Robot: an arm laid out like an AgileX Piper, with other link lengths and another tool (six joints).
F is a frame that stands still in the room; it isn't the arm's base.
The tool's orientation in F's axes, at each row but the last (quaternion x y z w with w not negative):
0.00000, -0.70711, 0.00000, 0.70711
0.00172, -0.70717, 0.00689, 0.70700
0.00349, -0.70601, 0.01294, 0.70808
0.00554, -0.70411, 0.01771, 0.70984
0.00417, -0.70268, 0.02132, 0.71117
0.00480, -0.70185, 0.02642, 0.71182
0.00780, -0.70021, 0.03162, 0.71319
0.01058, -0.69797, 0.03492, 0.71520
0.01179, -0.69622, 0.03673, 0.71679
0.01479, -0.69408, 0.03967, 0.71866
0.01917, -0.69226, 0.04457, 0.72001
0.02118, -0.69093, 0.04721, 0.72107
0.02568, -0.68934, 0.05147, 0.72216
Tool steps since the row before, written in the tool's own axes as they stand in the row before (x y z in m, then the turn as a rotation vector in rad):
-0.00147, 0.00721, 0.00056, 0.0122, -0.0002, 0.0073
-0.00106, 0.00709, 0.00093, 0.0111, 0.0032, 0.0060
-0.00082, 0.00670, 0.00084, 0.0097, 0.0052, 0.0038
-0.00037, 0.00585, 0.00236, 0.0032, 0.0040, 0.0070
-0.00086, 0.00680, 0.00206, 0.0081, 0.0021, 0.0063
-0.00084, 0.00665, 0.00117, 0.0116, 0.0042, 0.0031
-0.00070, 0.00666, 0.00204, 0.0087, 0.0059, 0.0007
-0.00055, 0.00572, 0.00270, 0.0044, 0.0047, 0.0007
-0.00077, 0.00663, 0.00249, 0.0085, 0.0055, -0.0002
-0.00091, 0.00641, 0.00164, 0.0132, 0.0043, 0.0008
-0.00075, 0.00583, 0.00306, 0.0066, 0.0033, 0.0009
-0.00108, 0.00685, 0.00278, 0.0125, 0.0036, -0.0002
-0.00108, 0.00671, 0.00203, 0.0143, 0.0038, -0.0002
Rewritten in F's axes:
-0.00056, 0.00721, -0.00147, -0.0073, -0.0002, 0.0122
-0.00102, 0.00707, -0.00111, -0.0060, 0.0032, 0.0111
-0.00100, 0.00667, -0.00091, -0.0039, 0.0052, 0.0096
-0.00255, 0.00576, -0.00045, -0.0071, 0.0038, 0.0032
-0.00231, 0.00670, -0.00100, -0.0063, 0.0021, 0.0081
-0.00147, 0.00656, -0.00102, -0.0031, 0.0044, 0.0115
-0.00242, 0.00651, -0.00088, -0.0009, 0.0061, 0.0085
-0.00308, 0.00551, -0.00067, -0.0009, 0.0048, 0.0043
-0.00296, 0.00641, -0.00092, 0.0001, 0.0058, 0.0083
-0.00216, 0.00623, -0.00107, -0.0007, 0.0047, 0.0131
-0.00360, 0.00550, -0.00082, -0.0009, 0.0035, 0.0065
-0.00348, 0.00651, -0.00119, 0.0004, 0.0041, 0.0123
-0.00280, 0.00640, -0.00121, 0.0004, 0.0044, 0.0141

